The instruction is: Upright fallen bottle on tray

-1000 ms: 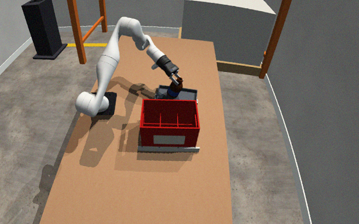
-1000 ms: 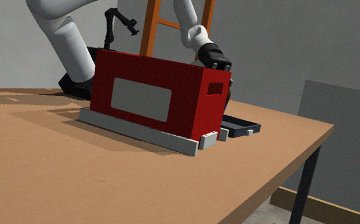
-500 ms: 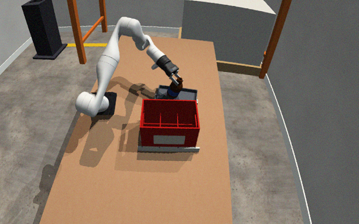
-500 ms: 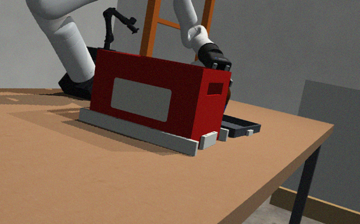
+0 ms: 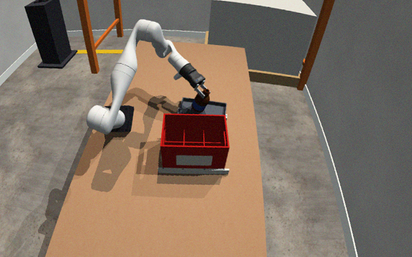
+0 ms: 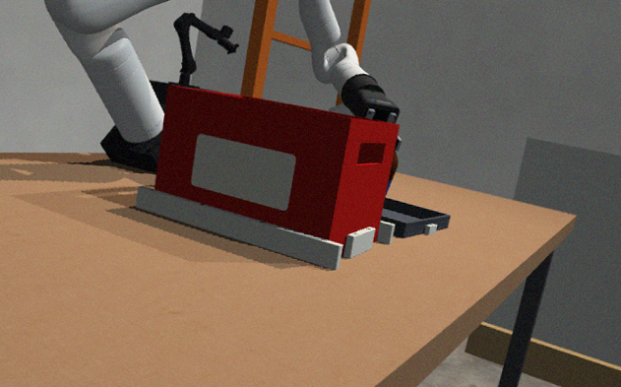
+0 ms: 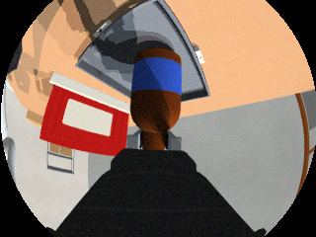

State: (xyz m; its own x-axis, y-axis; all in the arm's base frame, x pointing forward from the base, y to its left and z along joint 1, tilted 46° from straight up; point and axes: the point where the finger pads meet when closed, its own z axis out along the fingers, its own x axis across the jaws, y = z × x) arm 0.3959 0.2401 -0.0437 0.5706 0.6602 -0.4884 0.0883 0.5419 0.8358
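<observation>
My hand is 5 cm above the brown bottle, 1 cm to the right of it and 1 cm past it. The rest, counted from my hand: dark grey tray (13 cm below, 1 cm to the right); red crate (29 cm to the right, 6 cm below, 1 cm behind).
</observation>
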